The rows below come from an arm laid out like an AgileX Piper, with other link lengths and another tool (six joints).
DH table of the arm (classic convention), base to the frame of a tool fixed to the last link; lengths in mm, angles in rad. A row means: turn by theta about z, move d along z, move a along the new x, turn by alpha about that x. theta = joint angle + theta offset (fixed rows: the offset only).
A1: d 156.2, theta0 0, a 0, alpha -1.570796
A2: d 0, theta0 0.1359, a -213.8, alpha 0
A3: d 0, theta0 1.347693, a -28.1, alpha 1.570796
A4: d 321, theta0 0, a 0, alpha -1.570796
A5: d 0, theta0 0, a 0, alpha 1.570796
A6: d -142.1, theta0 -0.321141, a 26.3, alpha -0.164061
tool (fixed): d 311.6, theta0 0, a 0, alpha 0
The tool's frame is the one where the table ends.
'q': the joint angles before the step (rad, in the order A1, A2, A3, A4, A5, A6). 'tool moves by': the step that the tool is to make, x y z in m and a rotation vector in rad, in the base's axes. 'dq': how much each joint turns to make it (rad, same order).
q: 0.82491, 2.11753, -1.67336, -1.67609, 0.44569, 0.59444
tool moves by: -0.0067, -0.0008, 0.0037, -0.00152, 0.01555, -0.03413
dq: 0.01656, -0.01252, -0.00131, 0.08314, 0.04233, -0.06258
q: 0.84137, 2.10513, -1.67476, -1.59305, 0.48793, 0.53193
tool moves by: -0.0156, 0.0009, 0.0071, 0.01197, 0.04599, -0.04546
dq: 0.02944, -0.03199, 0.00250, 0.14804, 0.05975, -0.09608
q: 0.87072, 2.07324, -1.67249, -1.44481, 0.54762, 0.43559
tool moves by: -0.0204, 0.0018, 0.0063, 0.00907, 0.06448, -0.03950
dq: 0.03380, -0.03610, 0.00274, 0.15813, 0.06636, -0.09960
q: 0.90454, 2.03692, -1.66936, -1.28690, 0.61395, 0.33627
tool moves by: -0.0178, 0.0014, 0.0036, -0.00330, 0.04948, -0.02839
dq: 0.03032, -0.02510, 0.00255, 0.10058, 0.06220, -0.06119
